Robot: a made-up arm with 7 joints. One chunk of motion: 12 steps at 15 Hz.
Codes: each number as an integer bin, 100 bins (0 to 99) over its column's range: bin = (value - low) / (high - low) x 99, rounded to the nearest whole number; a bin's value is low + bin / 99 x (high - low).
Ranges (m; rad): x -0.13..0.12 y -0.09..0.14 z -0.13..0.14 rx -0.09..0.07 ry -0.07..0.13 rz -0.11..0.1
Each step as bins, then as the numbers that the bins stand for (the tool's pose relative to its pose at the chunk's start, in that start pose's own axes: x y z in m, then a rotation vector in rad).
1 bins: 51 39 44 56 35 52
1 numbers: -0.0012 0.0006 -0.0100 0.0005 0.0007 0.0003
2 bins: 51 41 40 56 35 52
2 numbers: -0.0012 0.0053 -0.0209 0.0005 0.0007 0.0003
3 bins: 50 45 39 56 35 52
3 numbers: -0.0037 0.0145 -0.0236 0.0005 0.0007 0.0003
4 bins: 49 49 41 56 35 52
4 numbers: -0.0063 0.0238 -0.0182 0.0005 0.0007 0.0003
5 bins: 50 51 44 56 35 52
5 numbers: -0.0037 0.0285 -0.0100 0.0005 0.0007 0.0003
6 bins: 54 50 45 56 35 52
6 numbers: 0.0064 0.0262 -0.0073 0.0005 0.0007 0.0003
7 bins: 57 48 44 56 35 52
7 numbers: 0.0139 0.0215 -0.0100 0.0005 0.0007 0.0003
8 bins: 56 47 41 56 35 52
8 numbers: 0.0114 0.0192 -0.0182 0.0005 0.0007 0.0003
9 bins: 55 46 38 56 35 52
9 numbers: 0.0089 0.0169 -0.0264 0.0005 0.0007 0.0003
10 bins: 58 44 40 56 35 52
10 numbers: 0.0165 0.0122 -0.0209 0.0005 0.0007 0.0003
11 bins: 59 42 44 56 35 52
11 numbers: 0.0190 0.0076 -0.0100 0.0005 0.0007 0.0003
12 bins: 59 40 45 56 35 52
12 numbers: 0.0190 0.0029 -0.0073 0.0005 0.0007 0.0003
